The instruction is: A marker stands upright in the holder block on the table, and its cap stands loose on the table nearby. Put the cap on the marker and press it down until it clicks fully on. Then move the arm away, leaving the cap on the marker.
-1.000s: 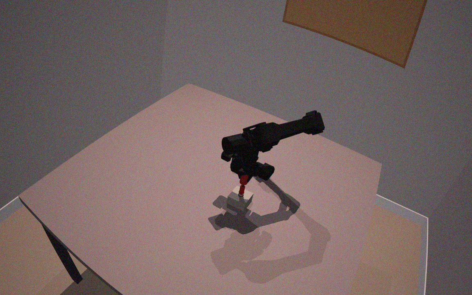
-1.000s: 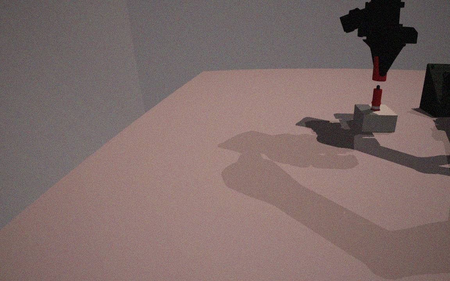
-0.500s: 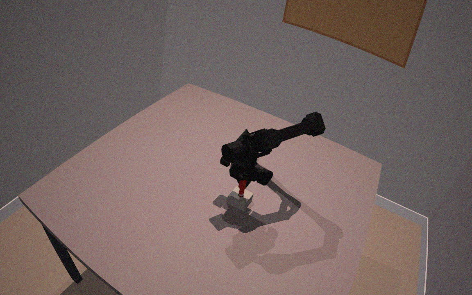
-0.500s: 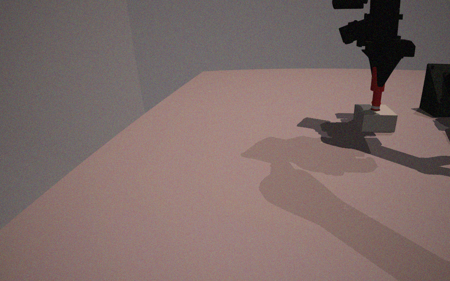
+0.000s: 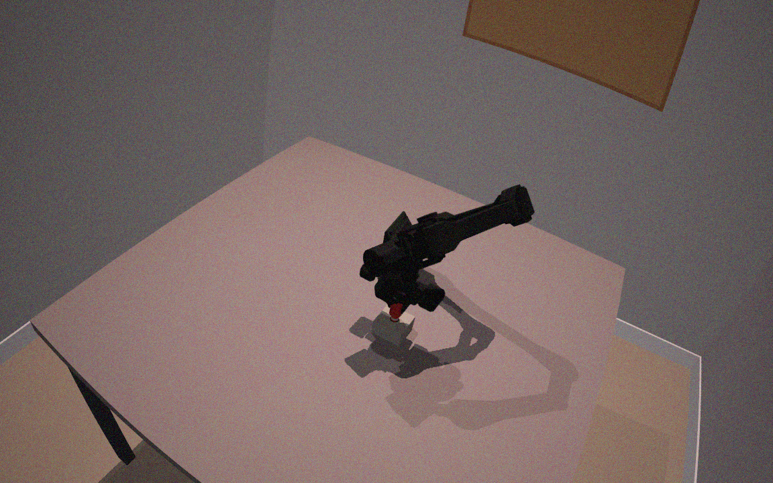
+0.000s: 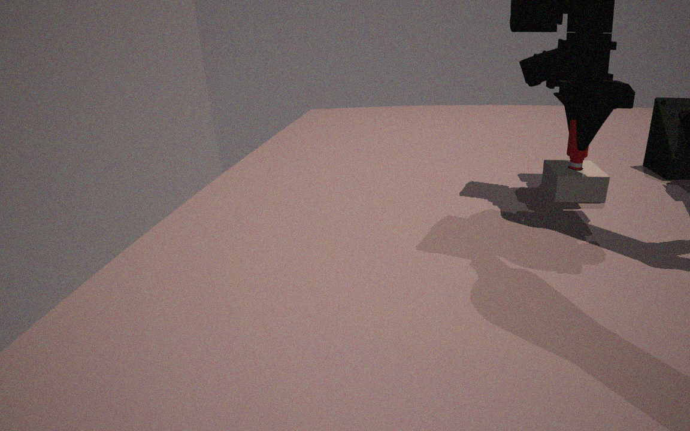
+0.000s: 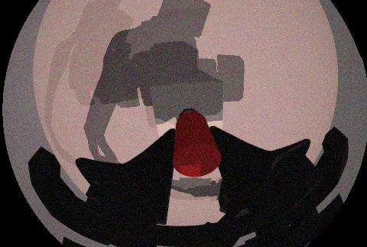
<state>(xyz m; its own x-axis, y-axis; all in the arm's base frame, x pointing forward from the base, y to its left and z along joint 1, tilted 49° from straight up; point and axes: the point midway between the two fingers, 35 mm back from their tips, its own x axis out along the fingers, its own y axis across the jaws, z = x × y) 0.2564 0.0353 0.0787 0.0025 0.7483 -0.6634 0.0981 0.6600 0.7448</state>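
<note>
My gripper tip is right at the red marker. The rest, counted from my gripper tip: holder block 50 mm below; then red cap 10 mm above.
</note>
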